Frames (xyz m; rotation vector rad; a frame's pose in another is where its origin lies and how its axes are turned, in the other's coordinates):
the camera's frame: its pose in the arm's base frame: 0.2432 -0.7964 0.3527 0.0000 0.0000 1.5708
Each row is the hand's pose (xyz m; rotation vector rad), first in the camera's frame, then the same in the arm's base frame.
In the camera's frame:
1: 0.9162 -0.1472 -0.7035 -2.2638 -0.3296 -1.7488
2: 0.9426 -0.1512 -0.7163 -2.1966 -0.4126 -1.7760
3: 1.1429 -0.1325 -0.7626 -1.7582 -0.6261 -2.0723
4: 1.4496 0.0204 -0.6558 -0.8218 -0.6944 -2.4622
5: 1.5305 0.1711 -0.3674 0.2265 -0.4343 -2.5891
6: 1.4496 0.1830 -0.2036 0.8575 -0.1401 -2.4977
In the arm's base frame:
1: 0.3904 0.1198 -0.3508 -1.1299 -1.5150 -0.7999
2: 0.3944 0.1462 -0.3636 -1.0412 -1.5228 -0.7959
3: 0.3757 0.3465 -0.4099 -0.6442 -1.3568 -0.8964
4: 0.2228 0.6532 -0.3031 -0.0703 -0.8367 -1.0158
5: 0.0721 0.7341 -0.0147 0.3616 -0.1137 -1.0436
6: 0.0602 0.6532 0.1491 0.5503 0.3957 -1.0075

